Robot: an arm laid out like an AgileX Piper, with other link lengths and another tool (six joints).
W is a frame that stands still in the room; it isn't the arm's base.
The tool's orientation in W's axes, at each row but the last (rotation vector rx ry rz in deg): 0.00 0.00 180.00; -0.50 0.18 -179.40; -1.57 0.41 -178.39; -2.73 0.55 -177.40; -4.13 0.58 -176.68; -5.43 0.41 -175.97; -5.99 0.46 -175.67; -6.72 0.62 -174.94
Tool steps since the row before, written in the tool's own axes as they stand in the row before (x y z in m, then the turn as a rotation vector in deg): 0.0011 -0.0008 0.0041 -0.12 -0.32 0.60; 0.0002 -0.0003 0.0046 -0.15 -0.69 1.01; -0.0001 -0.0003 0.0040 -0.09 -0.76 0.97; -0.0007 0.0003 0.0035 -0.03 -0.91 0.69; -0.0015 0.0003 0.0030 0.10 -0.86 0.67; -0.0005 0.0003 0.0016 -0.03 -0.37 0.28; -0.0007 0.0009 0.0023 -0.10 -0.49 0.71; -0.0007 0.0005 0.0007 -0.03 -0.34 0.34
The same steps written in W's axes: -0.0011 0.0008 0.0041 0.12 0.32 0.60; -0.0002 0.0003 0.0046 0.15 0.69 1.01; 0.0002 0.0003 0.0040 0.09 0.76 0.97; 0.0008 -0.0003 0.0035 0.01 0.91 0.70; 0.0017 -0.0002 0.0029 -0.12 0.85 0.68; 0.0006 -0.0003 0.0016 0.02 0.37 0.28; 0.0009 -0.0009 0.0022 0.11 0.49 0.71; 0.0008 -0.0004 0.0006 0.03 0.34 0.34
